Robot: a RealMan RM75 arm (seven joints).
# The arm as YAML. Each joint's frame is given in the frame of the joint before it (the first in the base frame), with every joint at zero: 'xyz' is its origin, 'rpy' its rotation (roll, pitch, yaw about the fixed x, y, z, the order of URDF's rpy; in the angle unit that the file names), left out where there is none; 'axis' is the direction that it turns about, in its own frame. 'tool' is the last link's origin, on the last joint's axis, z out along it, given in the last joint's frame.
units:
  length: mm
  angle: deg
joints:
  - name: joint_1
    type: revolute
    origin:
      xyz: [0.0, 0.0, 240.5]
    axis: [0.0, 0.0, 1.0]
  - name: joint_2
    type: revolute
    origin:
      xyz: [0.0, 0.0, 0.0]
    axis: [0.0, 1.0, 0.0]
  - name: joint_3
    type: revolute
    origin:
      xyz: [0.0, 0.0, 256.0]
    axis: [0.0, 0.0, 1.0]
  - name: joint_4
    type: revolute
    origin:
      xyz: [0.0, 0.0, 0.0]
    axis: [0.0, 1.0, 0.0]
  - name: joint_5
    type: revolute
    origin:
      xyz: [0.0, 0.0, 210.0]
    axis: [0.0, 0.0, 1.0]
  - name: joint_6
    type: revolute
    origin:
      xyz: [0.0, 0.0, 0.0]
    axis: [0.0, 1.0, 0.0]
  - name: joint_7
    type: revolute
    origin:
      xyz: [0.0, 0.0, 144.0]
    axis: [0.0, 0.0, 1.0]
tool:
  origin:
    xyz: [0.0, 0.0, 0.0]
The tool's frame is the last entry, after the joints.
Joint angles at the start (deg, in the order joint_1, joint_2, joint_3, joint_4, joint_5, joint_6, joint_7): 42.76 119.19 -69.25 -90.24 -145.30 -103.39 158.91
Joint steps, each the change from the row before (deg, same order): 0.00 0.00 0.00 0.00 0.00 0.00 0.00; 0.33 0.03 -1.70 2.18 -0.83 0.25 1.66; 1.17 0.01 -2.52 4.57 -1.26 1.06 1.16; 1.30 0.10 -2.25 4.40 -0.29 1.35 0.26; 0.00 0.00 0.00 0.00 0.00 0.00 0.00; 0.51 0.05 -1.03 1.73 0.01 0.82 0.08; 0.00 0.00 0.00 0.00 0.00 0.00 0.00; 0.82 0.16 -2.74 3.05 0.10 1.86 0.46
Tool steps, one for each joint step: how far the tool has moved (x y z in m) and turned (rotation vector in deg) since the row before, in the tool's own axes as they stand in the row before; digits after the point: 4 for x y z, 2 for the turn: 0.0000 0.0000 0.0000 0.00 0.00 0.00; 0.0026 0.0010 0.0094 -0.06 2.52 1.38; 0.0014 0.0008 0.0164 0.03 3.87 0.80; -0.0008 0.0030 0.0151 -0.51 3.02 -0.33; 0.0000 0.0000 0.0000 0.00 0.00 0.00; -0.0010 0.0015 0.0062 -0.14 0.98 -0.28; 0.0000 0.0000 0.0000 0.00 0.00 0.00; -0.0017 0.0047 0.0130 0.00 1.92 -0.83
